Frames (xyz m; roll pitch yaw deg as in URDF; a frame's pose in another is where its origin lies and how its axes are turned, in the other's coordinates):
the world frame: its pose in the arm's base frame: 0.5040 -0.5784 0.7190 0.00 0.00 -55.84
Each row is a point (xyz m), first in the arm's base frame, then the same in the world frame.
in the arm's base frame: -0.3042 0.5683 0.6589
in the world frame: -1.4027 -0.0249 -0.0601
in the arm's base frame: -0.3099 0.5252 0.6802
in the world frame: -1.3702 -0.0538 -0.0388
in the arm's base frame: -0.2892 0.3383 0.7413
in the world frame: -1.2039 -0.1416 0.0223
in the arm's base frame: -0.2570 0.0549 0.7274
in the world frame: -0.9513 -0.2741 0.0084
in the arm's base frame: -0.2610 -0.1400 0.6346
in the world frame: -0.7923 -0.3869 -0.0844
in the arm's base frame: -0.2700 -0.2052 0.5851
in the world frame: -0.7434 -0.4309 -0.1339
